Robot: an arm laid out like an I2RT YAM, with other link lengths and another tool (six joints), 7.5 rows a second.
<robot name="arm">
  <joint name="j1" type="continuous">
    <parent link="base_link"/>
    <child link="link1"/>
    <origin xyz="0 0 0.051"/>
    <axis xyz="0 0 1"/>
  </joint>
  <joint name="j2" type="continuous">
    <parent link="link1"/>
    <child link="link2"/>
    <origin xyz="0.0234 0.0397 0.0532" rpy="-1.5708 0 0"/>
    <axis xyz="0 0 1"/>
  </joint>
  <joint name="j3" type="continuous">
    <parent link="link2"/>
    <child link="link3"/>
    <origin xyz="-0.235 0 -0.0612" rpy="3.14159 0 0"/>
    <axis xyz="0 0 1"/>
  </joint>
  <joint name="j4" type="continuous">
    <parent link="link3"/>
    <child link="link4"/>
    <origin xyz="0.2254 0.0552 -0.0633"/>
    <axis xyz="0 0 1"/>
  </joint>
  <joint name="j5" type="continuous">
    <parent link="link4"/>
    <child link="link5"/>
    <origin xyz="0.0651 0.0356 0.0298" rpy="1.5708 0 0"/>
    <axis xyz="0 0 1"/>
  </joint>
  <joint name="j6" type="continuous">
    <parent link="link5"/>
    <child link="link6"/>
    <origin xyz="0.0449 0 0.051" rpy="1.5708 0 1.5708"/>
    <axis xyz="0 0 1"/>
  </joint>
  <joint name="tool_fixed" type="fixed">
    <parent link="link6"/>
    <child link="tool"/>
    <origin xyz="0.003 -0.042 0.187" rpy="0 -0.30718 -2.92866"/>
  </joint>
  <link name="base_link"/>
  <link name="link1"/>
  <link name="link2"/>
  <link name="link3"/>
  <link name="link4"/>
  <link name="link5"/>
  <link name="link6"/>
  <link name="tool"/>
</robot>
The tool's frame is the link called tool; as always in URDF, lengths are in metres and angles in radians. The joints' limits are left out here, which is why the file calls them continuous.
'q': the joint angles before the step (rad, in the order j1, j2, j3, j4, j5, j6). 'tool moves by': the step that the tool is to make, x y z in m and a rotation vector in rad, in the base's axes. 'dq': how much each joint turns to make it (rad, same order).
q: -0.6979 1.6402 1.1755 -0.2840 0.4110 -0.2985
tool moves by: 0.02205 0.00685 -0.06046 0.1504 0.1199 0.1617
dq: -0.0451 0.1682 0.1098 -0.0881 -0.1656 -0.1351
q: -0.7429 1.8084 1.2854 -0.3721 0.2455 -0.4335
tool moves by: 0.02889 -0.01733 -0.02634 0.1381 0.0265 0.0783
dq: -0.0527 0.2346 0.3083 -0.1786 -0.1420 -0.0600
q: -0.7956 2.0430 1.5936 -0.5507 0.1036 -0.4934
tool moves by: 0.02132 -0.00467 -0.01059 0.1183 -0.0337 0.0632
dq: -0.0412 0.1518 0.2293 -0.1396 -0.1442 -0.0352
